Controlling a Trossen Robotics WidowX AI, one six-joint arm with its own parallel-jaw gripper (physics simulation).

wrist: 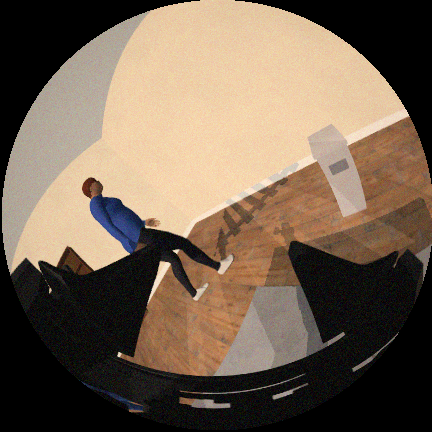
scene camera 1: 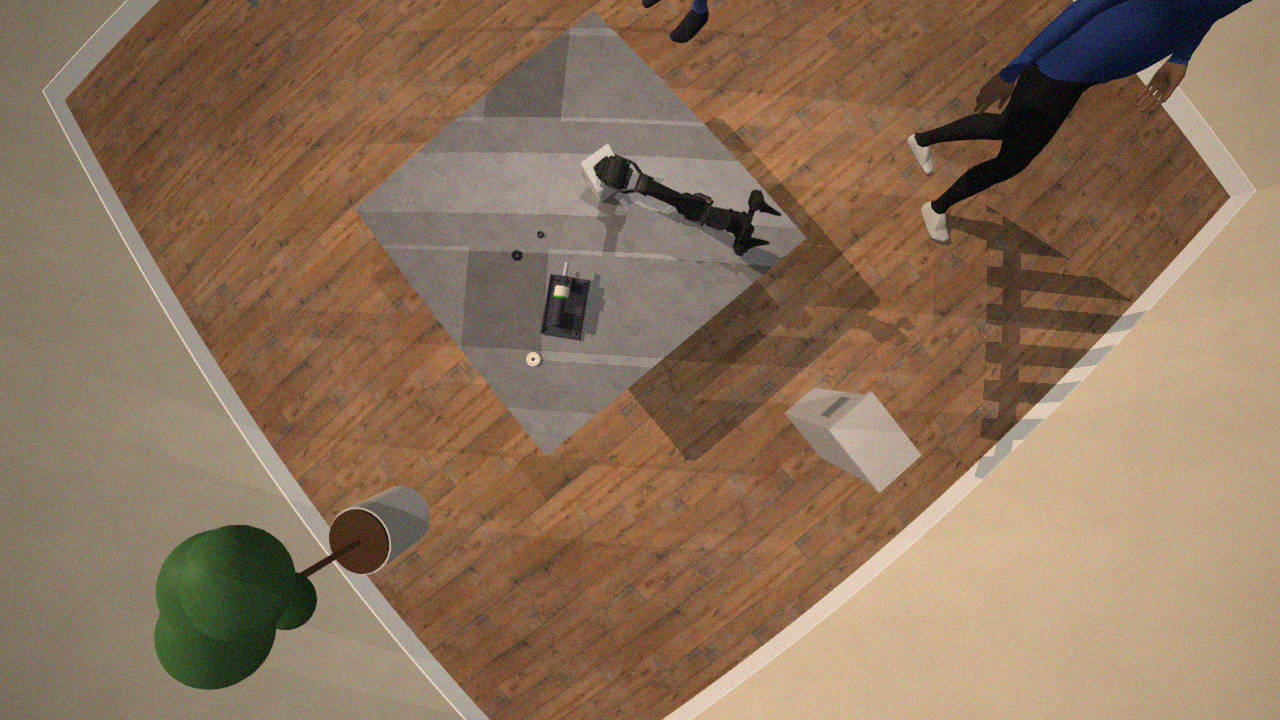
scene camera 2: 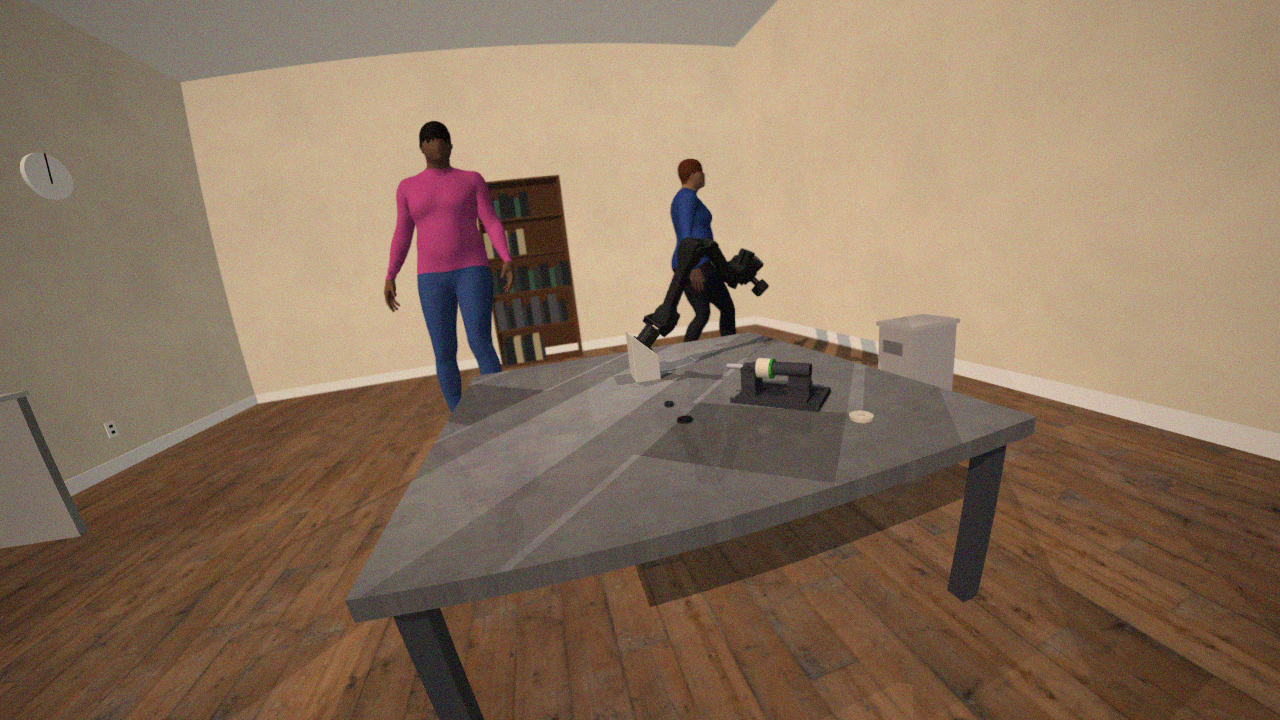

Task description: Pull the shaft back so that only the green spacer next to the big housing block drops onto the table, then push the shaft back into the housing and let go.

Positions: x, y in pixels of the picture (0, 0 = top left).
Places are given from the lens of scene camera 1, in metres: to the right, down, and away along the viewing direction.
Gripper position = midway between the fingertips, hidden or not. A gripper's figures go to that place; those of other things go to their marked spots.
my gripper (scene camera 1: 774, 229): 0.41, -0.39, 1.04
dark housing fixture (scene camera 1: 561, 318): -0.28, -0.15, 1.26
